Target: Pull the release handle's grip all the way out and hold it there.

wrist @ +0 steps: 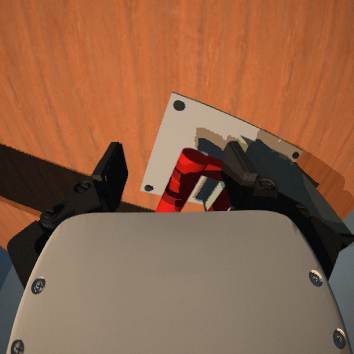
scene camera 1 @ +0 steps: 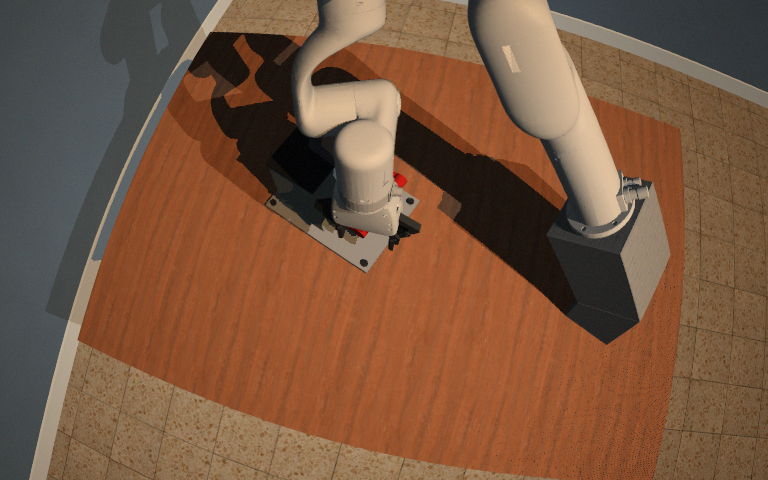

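The release handle's red grip (scene camera 1: 400,180) (wrist: 172,190) is a round bar. In the wrist view a red arm runs from its far end toward the right finger, and its near end is hidden behind the gripper housing. The handle's pale grey base plate (scene camera 1: 339,249) (wrist: 161,150) lies on the table. My gripper (scene camera 1: 366,238) (wrist: 174,156) is open, its black fingers wide on either side of the grip. A wide gap shows between the left finger and the bar. The right finger overlaps the red arm in view; whether it touches cannot be told.
A dark box-shaped housing (scene camera 1: 303,161) stands at the back left of the plate, partly hidden by the arm. The robot's grey pedestal (scene camera 1: 594,271) stands on the right of the wooden table (scene camera 1: 362,350). The arm's shadow crosses the table between them.
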